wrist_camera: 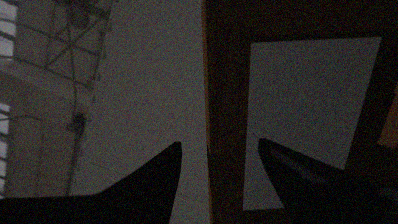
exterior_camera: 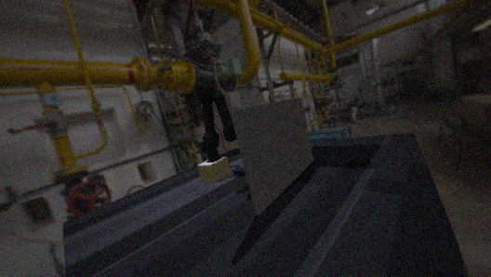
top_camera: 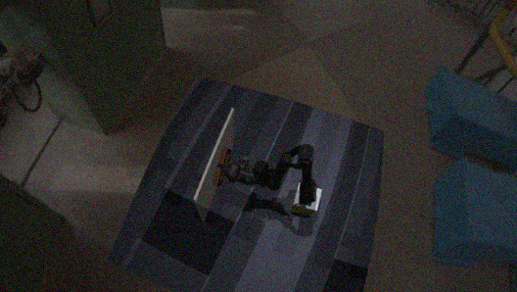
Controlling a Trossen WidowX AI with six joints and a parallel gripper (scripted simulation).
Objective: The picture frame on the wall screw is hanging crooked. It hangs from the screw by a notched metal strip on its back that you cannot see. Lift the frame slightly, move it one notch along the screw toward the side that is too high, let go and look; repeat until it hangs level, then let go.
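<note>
The picture frame lies 2 cm to the right of my gripper tip and 5 cm below it. The rest, counted from my gripper tip: wall panel (1 cm ahead, 1 cm to the right, 6 cm below).
</note>
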